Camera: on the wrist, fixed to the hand. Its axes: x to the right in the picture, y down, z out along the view.
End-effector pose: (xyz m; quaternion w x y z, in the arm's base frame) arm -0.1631 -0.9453 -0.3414 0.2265 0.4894 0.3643 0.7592
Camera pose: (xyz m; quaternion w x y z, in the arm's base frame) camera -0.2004 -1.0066 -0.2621 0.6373 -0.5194 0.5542 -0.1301
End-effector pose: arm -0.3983 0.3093 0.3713 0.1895 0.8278 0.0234 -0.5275
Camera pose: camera -0.3370 0.2254 0.3964 0.5522 -0.0971 -0.8281 -0.0035
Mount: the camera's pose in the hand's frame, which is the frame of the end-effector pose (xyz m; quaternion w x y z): 0.0185 0.0997 -0.0339 0.0067 -0.0386 -0.2240 0.9738
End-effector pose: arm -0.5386 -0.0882 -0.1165 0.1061 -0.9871 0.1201 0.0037
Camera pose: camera -0.5450 -0.1943 -0.1048 0.0141 -0.1071 -0.9381 -0.3291
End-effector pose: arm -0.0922 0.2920 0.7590 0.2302 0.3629 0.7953 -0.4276
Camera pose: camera -0.0286 0.3647 0.7132 0.6101 0.6722 -0.3831 0.1707
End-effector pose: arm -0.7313 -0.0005 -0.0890 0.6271 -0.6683 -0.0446 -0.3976
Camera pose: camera -0.6792 -0.0591 -0.1617 0.3556 -0.1612 0.5254 0.7560
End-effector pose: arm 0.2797 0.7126 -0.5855 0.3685 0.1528 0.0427 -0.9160
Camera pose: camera 0.3441 0.6346 -0.6200 0.9099 -0.1768 -0.1957 0.3201
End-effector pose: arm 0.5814 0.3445 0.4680 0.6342 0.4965 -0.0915 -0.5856
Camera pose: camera 0.6755 0.3290 0.5162 0.5732 -0.2414 -0.6036 0.4989
